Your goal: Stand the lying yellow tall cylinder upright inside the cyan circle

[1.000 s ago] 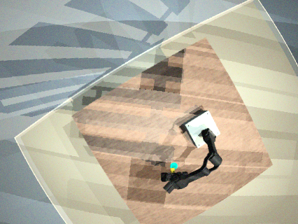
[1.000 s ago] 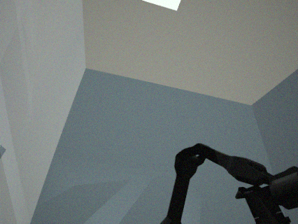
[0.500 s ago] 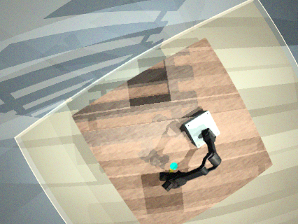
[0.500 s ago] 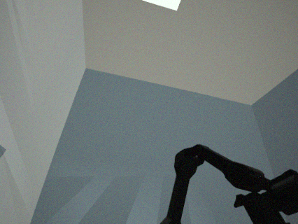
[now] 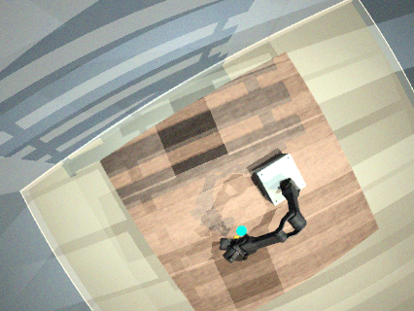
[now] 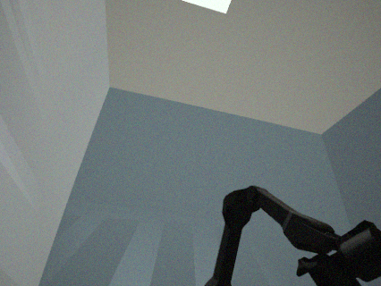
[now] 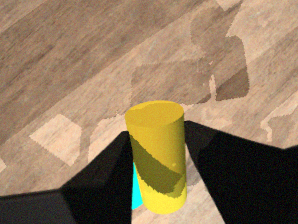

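Right now my gripper tip is 100 mm above the cyan circle, 60 mm past it and 30 mm to the left of it. Round my gripper tip: yellow tall cylinder (20 mm to the right, 10 mm below, 10 mm behind).
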